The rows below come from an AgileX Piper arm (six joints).
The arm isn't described. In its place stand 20 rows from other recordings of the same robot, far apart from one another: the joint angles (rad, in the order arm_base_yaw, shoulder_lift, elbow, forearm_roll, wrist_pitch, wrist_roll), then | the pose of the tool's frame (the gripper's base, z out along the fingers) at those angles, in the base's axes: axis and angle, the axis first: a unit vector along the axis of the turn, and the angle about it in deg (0 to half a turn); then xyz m.
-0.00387 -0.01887 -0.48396 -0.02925 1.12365 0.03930 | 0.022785 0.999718 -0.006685 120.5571 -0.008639 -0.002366 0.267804
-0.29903 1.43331 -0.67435 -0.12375 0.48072 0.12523 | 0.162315 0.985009 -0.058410 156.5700 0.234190 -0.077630 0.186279
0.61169 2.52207 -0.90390 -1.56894 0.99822 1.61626 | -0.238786 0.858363 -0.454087 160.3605 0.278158 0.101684 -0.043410
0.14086 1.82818 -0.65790 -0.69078 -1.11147 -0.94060 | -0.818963 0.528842 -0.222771 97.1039 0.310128 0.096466 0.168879
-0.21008 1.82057 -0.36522 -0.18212 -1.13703 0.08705 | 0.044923 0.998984 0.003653 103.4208 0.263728 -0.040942 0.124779
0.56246 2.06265 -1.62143 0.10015 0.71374 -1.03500 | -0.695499 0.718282 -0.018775 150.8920 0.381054 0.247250 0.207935
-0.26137 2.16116 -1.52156 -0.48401 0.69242 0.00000 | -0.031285 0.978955 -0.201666 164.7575 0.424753 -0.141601 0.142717
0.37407 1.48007 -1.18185 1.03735 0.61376 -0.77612 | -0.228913 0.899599 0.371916 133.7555 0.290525 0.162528 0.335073
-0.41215 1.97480 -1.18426 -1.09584 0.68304 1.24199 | 0.382936 0.870396 -0.309469 154.7111 0.335810 -0.202558 0.156393
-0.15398 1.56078 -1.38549 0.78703 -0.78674 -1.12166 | 0.208198 0.776125 -0.595218 82.7483 0.344305 -0.099621 0.445271
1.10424 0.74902 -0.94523 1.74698 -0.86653 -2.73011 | -0.494560 0.820317 -0.287213 91.8537 0.112278 0.071143 0.439606
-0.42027 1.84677 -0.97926 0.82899 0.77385 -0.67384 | 0.169690 0.955487 0.241349 162.2643 0.314759 -0.089307 0.147090
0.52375 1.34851 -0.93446 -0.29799 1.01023 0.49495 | -0.078958 0.994968 -0.061685 160.8847 0.220970 0.101490 0.261973
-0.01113 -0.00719 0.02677 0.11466 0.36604 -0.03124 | 0.028312 0.998613 0.044389 107.1103 0.053021 0.003136 0.171921
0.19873 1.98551 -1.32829 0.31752 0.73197 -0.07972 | -0.034676 0.991021 0.129132 165.6480 0.386327 0.097171 0.163923
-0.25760 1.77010 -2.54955 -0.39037 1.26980 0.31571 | 0.338195 0.918822 -0.203448 113.8228 0.299141 -0.113009 0.566044
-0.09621 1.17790 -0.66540 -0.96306 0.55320 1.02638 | 0.208525 0.954923 -0.211279 134.4461 0.219492 -0.060616 0.258422
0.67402 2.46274 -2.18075 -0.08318 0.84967 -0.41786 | -0.535405 0.844586 -0.003927 149.5569 0.425506 0.332634 0.164848
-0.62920 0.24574 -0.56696 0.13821 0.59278 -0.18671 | 0.236733 0.940759 -0.242754 104.6087 0.041423 -0.021488 0.332685
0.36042 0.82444 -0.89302 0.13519 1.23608 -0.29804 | -0.316464 0.945470 0.077047 152.2235 0.111627 0.054450 0.337676
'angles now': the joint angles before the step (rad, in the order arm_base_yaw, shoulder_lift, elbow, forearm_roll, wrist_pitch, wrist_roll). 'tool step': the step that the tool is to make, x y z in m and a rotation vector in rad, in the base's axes. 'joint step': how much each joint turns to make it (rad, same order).
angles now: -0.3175, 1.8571, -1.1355, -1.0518, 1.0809, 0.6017
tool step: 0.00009, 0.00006, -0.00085, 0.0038, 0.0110, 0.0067
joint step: 0.0000, 0.0021, 0.0000, 0.0020, -0.0001, -0.0124
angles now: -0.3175, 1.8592, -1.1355, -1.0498, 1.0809, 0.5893
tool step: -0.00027, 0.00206, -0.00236, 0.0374, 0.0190, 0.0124
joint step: 0.0000, 0.0000, 0.0001, 0.0378, -0.0084, -0.0450
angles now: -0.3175, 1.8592, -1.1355, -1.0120, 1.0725, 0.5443
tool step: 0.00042, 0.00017, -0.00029, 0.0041, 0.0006, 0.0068
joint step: 0.0000, 0.0000, 0.0001, 0.0020, -0.0056, -0.0064
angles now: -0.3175, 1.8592, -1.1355, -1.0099, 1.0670, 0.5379
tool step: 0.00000, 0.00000, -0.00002, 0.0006, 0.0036, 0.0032
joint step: 0.0000, 0.0000, 0.0000, 0.0000, 0.0000, -0.0048
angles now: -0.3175, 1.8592, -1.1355, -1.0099, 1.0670, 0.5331
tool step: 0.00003, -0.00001, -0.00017, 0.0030, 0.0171, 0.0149
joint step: 0.0000, 0.0005, 0.0000, 0.0000, 0.0000, -0.0225
